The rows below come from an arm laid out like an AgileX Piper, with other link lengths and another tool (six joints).
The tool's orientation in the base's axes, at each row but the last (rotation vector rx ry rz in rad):
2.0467, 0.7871, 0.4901
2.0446, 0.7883, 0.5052
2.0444, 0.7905, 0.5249
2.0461, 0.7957, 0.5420
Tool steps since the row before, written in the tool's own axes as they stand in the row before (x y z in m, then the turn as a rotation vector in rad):
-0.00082, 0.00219, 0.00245, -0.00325, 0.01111, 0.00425
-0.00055, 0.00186, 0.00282, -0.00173, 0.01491, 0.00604
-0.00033, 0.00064, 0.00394, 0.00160, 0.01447, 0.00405
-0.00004, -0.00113, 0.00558, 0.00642, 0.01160, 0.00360
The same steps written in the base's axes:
0.00163, -0.00293, 0.00044, 0.00406, -0.00947, 0.00678
0.00195, -0.00281, -0.00001, 0.00754, -0.01107, 0.00907
0.00241, -0.00275, -0.00163, 0.00853, -0.00742, 0.01003
0.00309, -0.00266, -0.00398, 0.01067, -0.00252, 0.00828

